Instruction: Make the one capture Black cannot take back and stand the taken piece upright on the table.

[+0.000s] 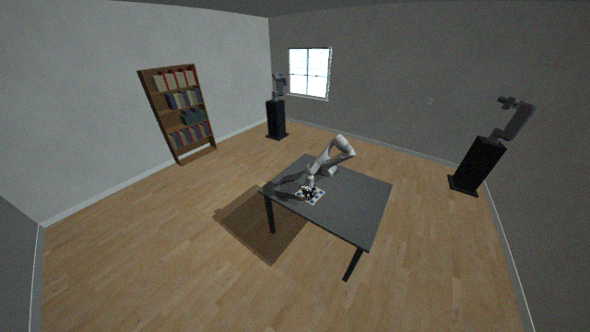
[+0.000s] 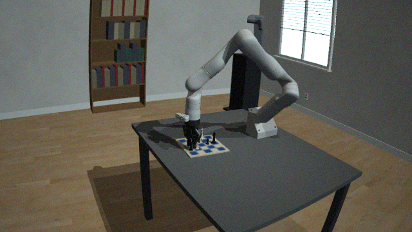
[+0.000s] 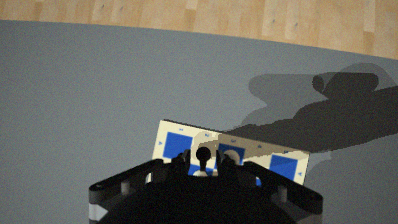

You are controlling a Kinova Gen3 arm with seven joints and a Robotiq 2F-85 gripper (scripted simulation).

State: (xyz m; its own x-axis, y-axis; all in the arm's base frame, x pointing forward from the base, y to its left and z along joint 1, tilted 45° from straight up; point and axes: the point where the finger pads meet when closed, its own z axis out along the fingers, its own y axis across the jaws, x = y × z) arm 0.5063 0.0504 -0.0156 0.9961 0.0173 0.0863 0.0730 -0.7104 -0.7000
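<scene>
Right now my hand is 80 mm past the blue-and-cream chessboard, 30 mm to the left of it and 30 mm above it. Round my hand: tall white piece (120 mm behind, 100 mm to the right).
</scene>
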